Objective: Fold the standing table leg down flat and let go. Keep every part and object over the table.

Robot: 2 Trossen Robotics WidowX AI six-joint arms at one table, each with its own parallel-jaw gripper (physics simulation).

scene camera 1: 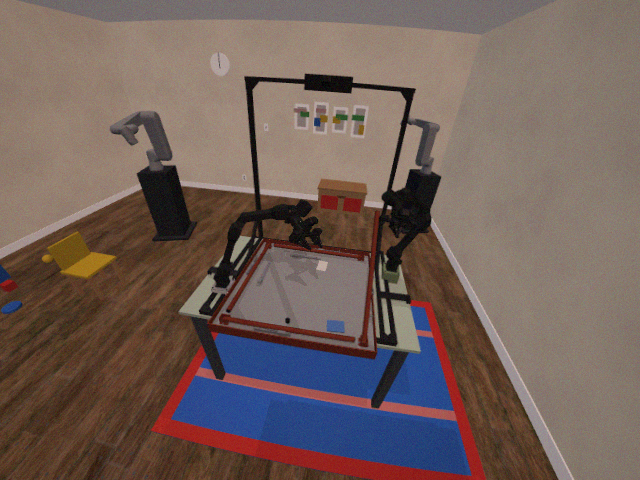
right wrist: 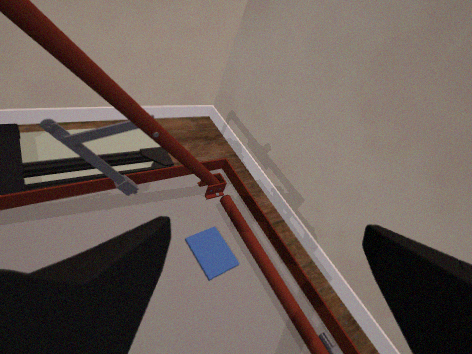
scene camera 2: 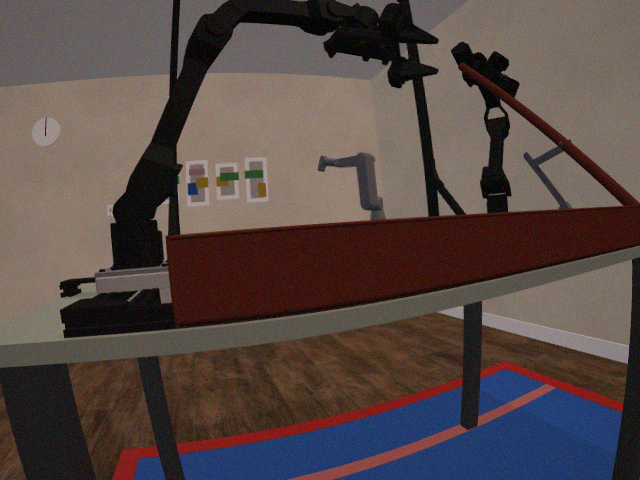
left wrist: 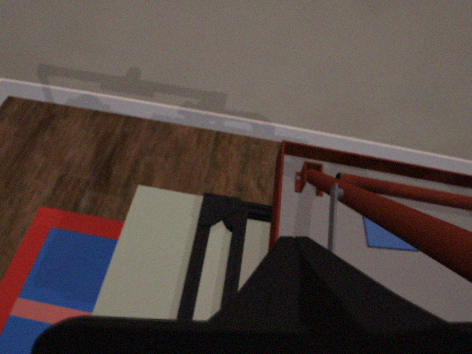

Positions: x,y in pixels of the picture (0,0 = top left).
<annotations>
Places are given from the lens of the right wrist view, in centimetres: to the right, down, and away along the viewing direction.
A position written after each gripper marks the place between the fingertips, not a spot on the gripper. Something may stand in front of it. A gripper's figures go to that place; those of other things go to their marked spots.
right gripper [right wrist: 267,231]: 1, 2, 11
blue square [right wrist: 214,256]: -4, 14, 47
grey folding brace [right wrist: 52,127]: -23, -6, 34
upturned tabletop [right wrist: 239,304]: 1, 20, 43
The marked spots on the upturned tabletop and the grey folding brace are 37 cm apart.
</annotations>
